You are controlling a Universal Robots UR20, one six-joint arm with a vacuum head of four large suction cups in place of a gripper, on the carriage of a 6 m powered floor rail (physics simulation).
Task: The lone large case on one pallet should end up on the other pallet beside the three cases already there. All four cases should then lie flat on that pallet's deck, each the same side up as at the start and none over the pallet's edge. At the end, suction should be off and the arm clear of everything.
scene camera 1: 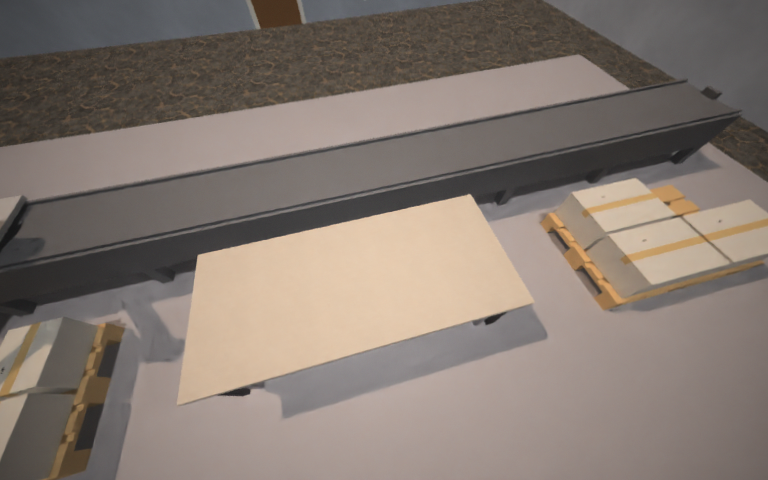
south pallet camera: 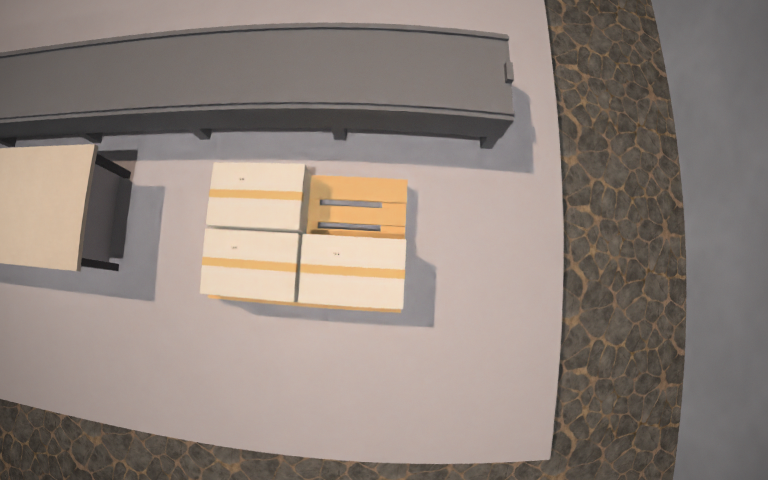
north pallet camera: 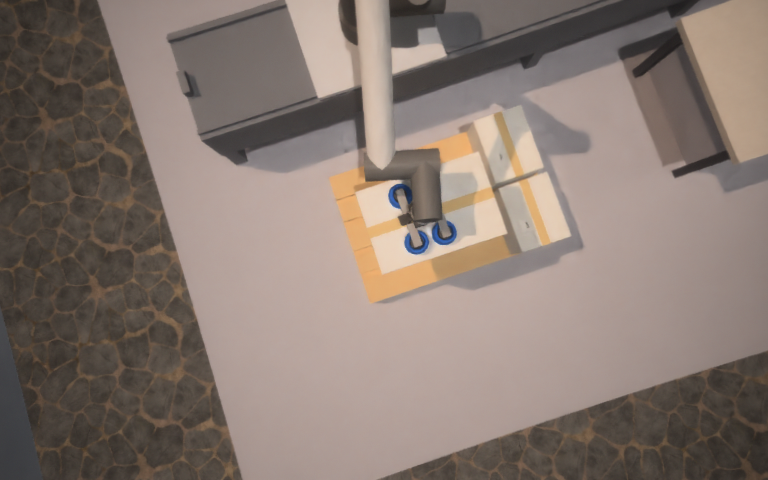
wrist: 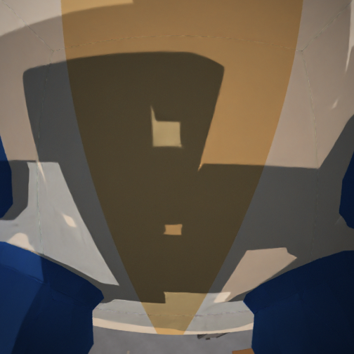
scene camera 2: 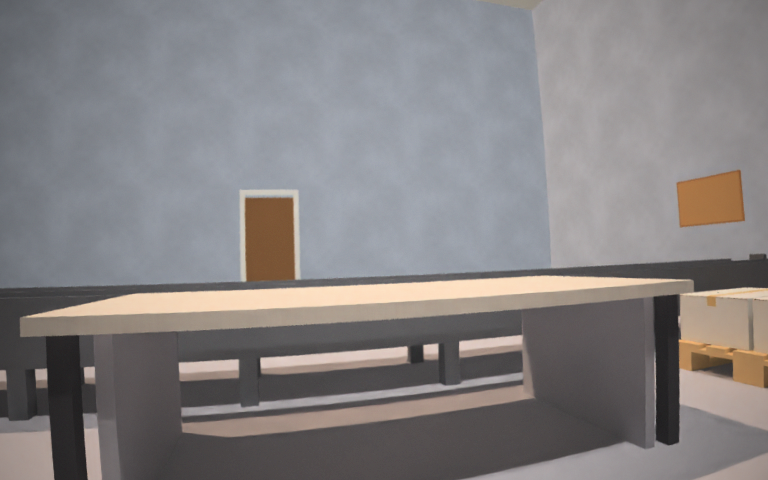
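The large case [north pallet camera: 390,254] [wrist: 285,50], white with a tan tape strip, is level under my suction head [north pallet camera: 421,214] [wrist: 175,240], which grips its top; one of the four blue cups is hidden by the wrist. The case is over the north pallet [north pallet camera: 396,285], seemingly above its deck; the exact height is hard to tell. The south pallet [south pallet camera: 362,189] [scene camera 1: 668,193] carries three flat cases: one at back left [south pallet camera: 254,209], one at front left [south pallet camera: 249,283], one at front right [south pallet camera: 351,291]. Its back-right quarter shows bare slats.
Two smaller cases [north pallet camera: 526,141] [north pallet camera: 557,215] stand at the north pallet's right end, close to the held case. A table [scene camera 1: 356,300] [scene camera 2: 351,294] stands between the pallets. A long grey rail [scene camera 1: 339,164] [south pallet camera: 283,70] runs behind them. The arm [north pallet camera: 376,84] reaches over from the rail.
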